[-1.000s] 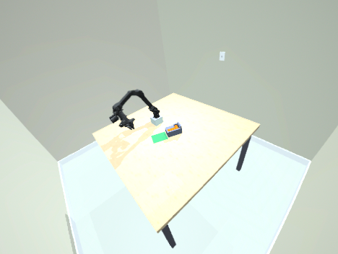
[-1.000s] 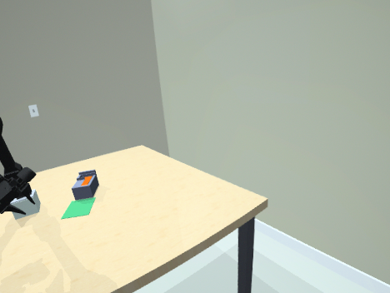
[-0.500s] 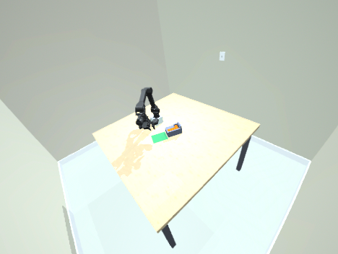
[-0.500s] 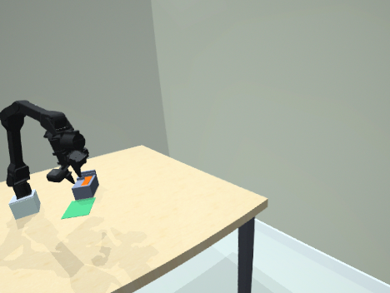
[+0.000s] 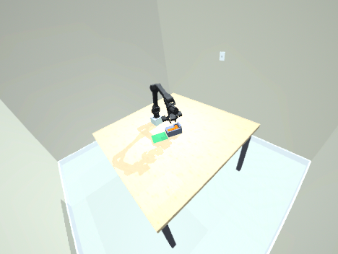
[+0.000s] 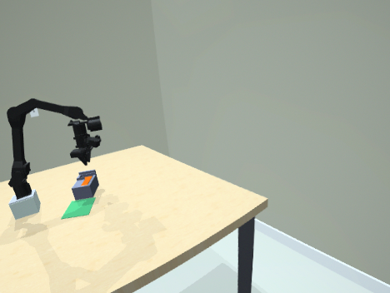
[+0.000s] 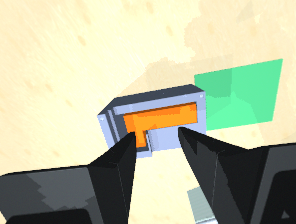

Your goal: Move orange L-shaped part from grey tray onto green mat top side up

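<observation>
Right now my gripper tip is 30 mm past the orange L-shaped part, 30 mm to the right of it and 100 mm above it. From my gripper tip the other things lie so: green mat (120 mm behind, 110 mm to the right, 160 mm below).
</observation>
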